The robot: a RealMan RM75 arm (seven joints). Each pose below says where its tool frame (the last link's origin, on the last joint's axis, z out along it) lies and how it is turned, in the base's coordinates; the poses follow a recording.
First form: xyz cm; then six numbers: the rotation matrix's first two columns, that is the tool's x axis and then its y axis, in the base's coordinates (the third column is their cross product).
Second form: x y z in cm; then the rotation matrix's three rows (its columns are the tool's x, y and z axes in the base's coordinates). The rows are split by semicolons. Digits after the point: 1 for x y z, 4 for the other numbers.
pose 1, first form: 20.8 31.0 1.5 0.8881 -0.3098 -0.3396 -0.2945 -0.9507 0.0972
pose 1, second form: 20.8 31.0 1.5; 0.8881 -0.2945 -0.3530; -0.3098 -0.9507 0.0137; -0.3396 0.0972 -0.9356
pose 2, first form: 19.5 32.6 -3.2 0.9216 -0.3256 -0.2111 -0.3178 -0.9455 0.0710
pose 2, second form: 19.5 32.6 -3.2; 0.9216 -0.3178 -0.2227; -0.3256 -0.9455 0.0017; -0.2111 0.0710 -0.9748
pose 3, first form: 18.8 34.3 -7.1 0.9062 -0.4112 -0.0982 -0.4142 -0.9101 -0.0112
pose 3, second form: 18.8 34.3 -7.1; 0.9062 -0.4142 -0.0848; -0.4112 -0.9101 0.0508; -0.0982 -0.0112 -0.9951
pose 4, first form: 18.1 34.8 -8.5 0.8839 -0.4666 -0.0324 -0.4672 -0.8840 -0.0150
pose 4, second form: 18.1 34.8 -8.5; 0.8839 -0.4672 -0.0216; -0.4666 -0.8840 0.0284; -0.0324 -0.0150 -0.9994
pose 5, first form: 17.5 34.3 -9.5 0.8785 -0.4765 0.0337 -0.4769 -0.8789 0.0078
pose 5, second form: 17.5 34.3 -9.5; 0.8785 -0.4769 0.0259; -0.4765 -0.8789 -0.0229; 0.0337 0.0078 -0.9994
